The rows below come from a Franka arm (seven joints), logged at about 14 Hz.
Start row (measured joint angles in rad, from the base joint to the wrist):
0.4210 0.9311 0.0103 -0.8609 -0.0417 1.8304 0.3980
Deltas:
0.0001 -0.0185 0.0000 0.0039 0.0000 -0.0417 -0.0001
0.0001 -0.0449 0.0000 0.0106 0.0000 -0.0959 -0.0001
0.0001 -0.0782 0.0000 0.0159 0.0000 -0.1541 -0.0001
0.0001 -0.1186 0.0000 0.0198 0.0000 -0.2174 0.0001
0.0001 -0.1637 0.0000 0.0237 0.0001 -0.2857 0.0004
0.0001 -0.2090 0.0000 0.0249 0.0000 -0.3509 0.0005
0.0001 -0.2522 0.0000 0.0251 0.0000 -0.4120 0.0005
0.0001 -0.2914 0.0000 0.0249 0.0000 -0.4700 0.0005
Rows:
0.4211 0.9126 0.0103 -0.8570 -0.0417 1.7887 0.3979
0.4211 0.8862 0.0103 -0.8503 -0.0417 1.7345 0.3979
0.4211 0.8529 0.0103 -0.8450 -0.0417 1.6763 0.3979
0.4211 0.8125 0.0103 -0.8411 -0.0417 1.6130 0.3981
0.4211 0.7674 0.0103 -0.8372 -0.0416 1.5447 0.3984
0.4211 0.7221 0.0103 -0.8360 -0.0417 1.4795 0.3985
0.4211 0.6789 0.0103 -0.8358 -0.0417 1.4184 0.3985
0.4211 0.6397 0.0103 -0.8360 -0.0417 1.3604 0.3985

